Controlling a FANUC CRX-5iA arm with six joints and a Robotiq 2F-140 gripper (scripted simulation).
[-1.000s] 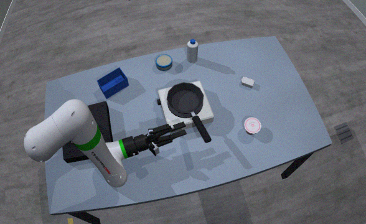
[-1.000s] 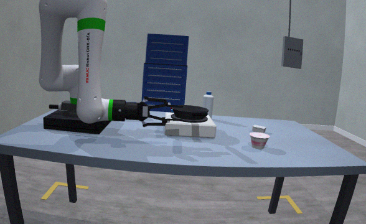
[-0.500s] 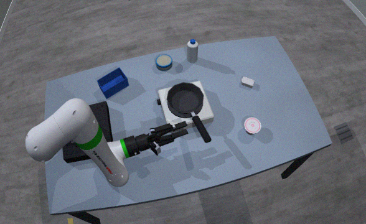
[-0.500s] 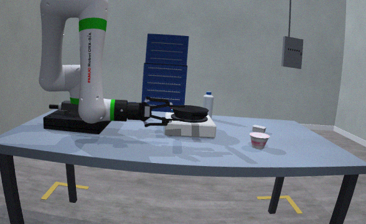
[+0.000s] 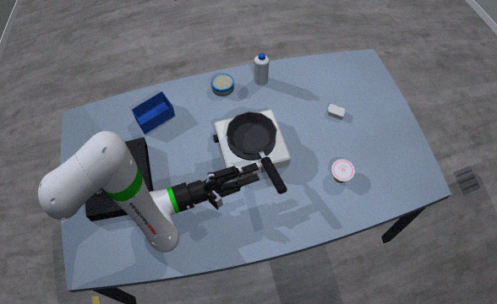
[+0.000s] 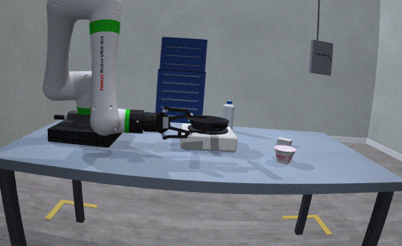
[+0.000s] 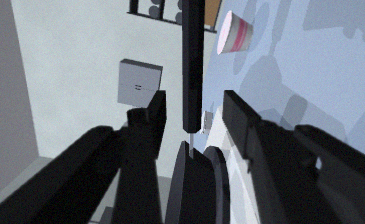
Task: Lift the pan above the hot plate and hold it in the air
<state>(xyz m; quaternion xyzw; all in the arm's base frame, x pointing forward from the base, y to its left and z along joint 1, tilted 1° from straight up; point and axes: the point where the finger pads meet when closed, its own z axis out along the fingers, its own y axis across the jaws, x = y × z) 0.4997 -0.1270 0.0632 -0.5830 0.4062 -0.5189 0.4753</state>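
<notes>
Now: hand 60 mm short of the black pan, 110 mm to the right of it and 20 mm above it. The rest, counted from my hand: white block: 460 mm ahead, 260 mm to the left, 110 mm below; then white hot plate: 30 mm ahead, 170 mm to the left, 90 mm below; then pink-rimmed cup: 360 mm ahead, 40 mm to the right, 90 mm below.
</notes>
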